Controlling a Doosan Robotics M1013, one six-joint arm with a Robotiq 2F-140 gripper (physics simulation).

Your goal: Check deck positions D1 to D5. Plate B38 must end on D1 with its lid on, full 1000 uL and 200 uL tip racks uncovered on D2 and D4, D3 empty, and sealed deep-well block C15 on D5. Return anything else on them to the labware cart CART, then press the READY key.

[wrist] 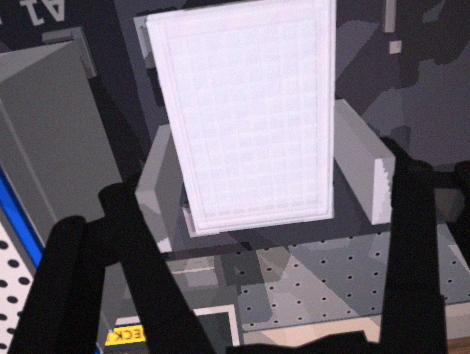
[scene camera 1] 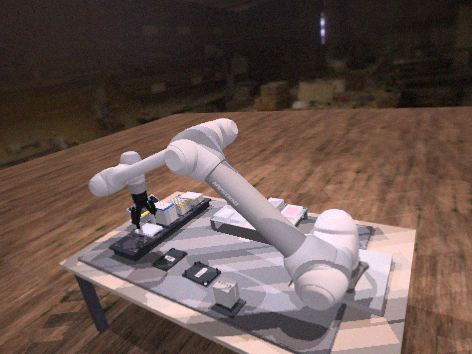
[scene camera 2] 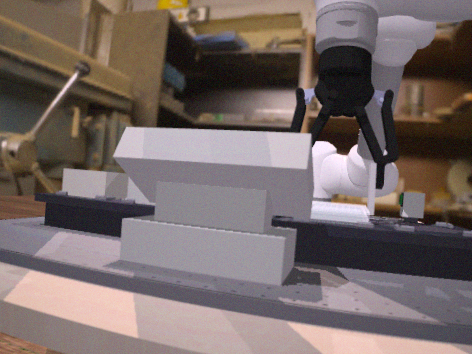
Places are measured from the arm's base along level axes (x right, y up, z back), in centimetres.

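Pixels of known places: gripper, fingertip midpoint: (wrist: pixel 254 137) (scene camera 1: pixel 148 229) (scene camera 2: pixel 336 212).
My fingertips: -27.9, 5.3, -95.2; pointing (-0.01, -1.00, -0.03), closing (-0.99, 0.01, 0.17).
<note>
For each thing: its middle in the pictures, then the offset to it from my fingertips, as dx, dy, dz. Level surfaces: height alone.
- white plate, body centre: (wrist: pixel 253 132) (scene camera 2: pixel 336 209) (scene camera 1: pixel 148 228) +0.1, +0.4, +0.5
- tip rack with a blue rim, body centre: (wrist: pixel 3 208) (scene camera 1: pixel 163 212) +12.5, +3.7, -2.2
- yellow-rimmed rack, body centre: (scene camera 1: pixel 178 205) +24.7, +2.1, -4.2
- white block, body centre: (scene camera 2: pixel 107 184) (scene camera 1: pixel 191 198) +36.9, +1.0, -6.4
- long tray, its level: dy -6.1
- pink-topped plate, body centre: (scene camera 1: pixel 290 211) +51.6, +1.2, +58.1
- white box, body centre: (scene camera 2: pixel 411 209) (scene camera 1: pixel 226 295) -10.5, -0.9, +69.2
A white plate (scene camera 1: pixel 149 230) (scene camera 2: pixel 340 211) (wrist: pixel 255 120) lies level at a nest near one end of the dark deck (scene camera 1: pixel 122 246) (scene camera 2: pixel 395 255). Whether it has a lid, and its nest's label, cannot be told. My gripper (scene camera 1: pixel 144 223) (wrist: pixel 254 137) points down and is shut on the plate, its pale pads against both long sides. Any lift is too small to tell; the left finger's tip is hidden in scene camera 2. A tip rack with a blue rim (scene camera 1: pixel 166 212) (wrist: pixel 55 145) stands beside it, then a yellow-rimmed rack (scene camera 1: pixel 179 202) and a white block (scene camera 1: pixel 193 196).
A grey display housing (scene camera 2: pixel 215 150) (wrist: pixel 125 290) stands at the deck's outer side, close to the gripper. A long tray (scene camera 1: pixel 234 230) holds white items and a pink-topped plate (scene camera 1: pixel 293 212). Two black nests (scene camera 1: pixel 171 258) (scene camera 1: pixel 201 273) and a white box (scene camera 1: pixel 226 292) are toward the table's near edge.
</note>
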